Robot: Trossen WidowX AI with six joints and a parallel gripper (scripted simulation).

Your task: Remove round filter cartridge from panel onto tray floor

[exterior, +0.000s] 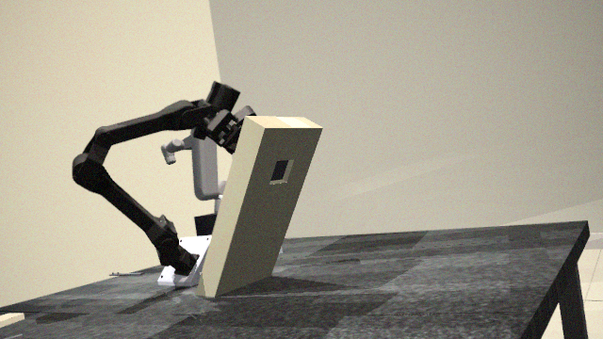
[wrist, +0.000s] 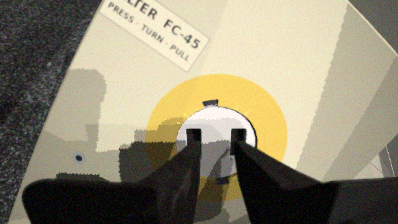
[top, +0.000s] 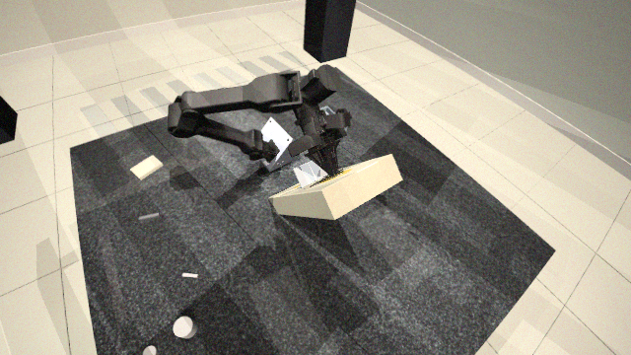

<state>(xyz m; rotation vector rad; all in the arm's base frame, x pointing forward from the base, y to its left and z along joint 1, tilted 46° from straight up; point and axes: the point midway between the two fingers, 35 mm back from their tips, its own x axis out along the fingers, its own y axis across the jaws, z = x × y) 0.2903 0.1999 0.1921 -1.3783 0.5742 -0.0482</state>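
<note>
Right now the round filter cartridge is 20 mm ahead of my gripper tip and 10 mm below it. From my gripper tip the other things lie so: peg (390 mm to the right, 280 mm below, 70 mm behind); light blue tray (410 mm behind, 280 mm to the left, 270 mm below); pale disc (440 mm to the right, 260 mm below, 50 mm ahead).
</note>
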